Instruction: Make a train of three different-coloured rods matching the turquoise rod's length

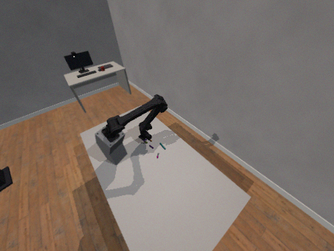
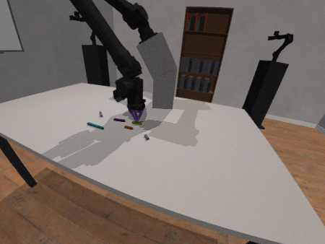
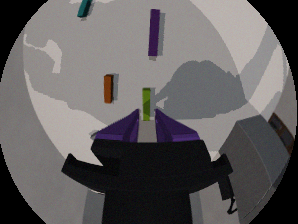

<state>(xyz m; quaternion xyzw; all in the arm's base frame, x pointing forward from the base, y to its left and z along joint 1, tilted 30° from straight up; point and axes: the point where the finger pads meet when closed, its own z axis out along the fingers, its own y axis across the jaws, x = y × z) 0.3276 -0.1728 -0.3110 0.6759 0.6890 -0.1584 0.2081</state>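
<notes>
My gripper is now 20 mm above the lime rod. Also, from my hand: purple rod 10 mm behind, 100 mm to the right, 20 mm below; turquoise rod 70 mm ahead, 190 mm to the right, 20 mm below; orange rod 50 mm ahead, 30 mm to the right, 20 mm below.
</notes>
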